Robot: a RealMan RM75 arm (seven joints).
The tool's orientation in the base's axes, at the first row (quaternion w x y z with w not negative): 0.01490 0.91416 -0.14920 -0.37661
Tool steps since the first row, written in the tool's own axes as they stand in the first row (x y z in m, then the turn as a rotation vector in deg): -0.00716 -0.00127 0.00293 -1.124 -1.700 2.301; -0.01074 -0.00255 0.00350 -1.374 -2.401 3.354; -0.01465 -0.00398 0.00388 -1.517 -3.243 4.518; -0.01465 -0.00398 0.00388 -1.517 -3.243 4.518; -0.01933 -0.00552 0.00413 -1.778 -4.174 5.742
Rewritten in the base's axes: -0.00651 0.00350 0.00262 -1.905 2.139 -1.116; -0.00897 0.00578 0.00449 -2.619 2.969 -1.796; -0.01149 0.00829 0.00669 -3.302 3.913 -2.649; -0.01149 0.00829 0.00669 -3.302 3.913 -2.649; -0.01440 0.01111 0.00950 -4.082 4.980 -3.477
